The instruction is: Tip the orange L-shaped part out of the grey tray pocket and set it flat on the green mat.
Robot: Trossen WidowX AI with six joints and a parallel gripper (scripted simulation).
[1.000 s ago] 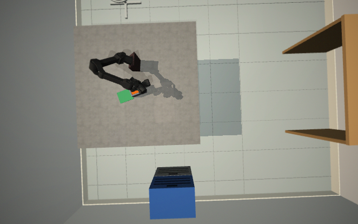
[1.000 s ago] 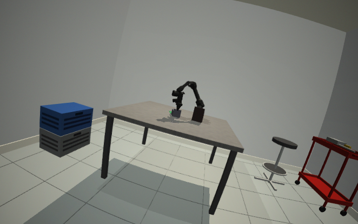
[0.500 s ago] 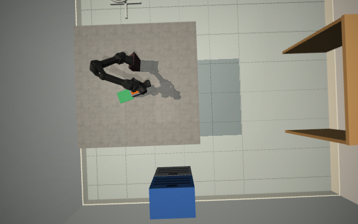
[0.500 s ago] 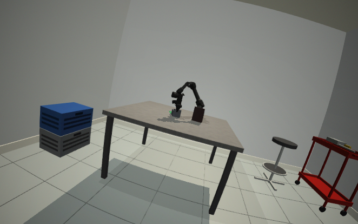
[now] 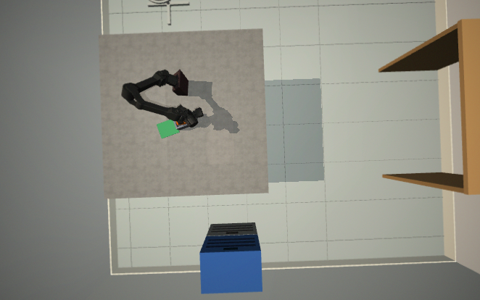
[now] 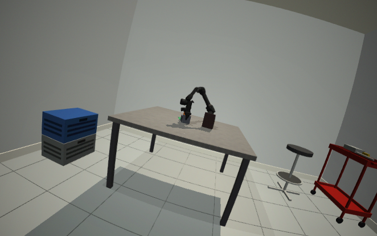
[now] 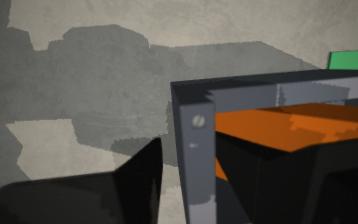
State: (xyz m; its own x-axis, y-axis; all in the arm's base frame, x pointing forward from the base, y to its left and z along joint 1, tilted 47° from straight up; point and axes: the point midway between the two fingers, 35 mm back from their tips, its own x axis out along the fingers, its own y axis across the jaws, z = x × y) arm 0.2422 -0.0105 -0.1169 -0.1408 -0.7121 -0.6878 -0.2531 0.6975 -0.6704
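Right now the orange L-shaped part is 6 cm to the right of my gripper tip, 1 cm ahead of it and 1 cm above it. The rest, counted from my gripper tip: green mat (22 cm to the right, 5 cm below, 5 cm ahead).
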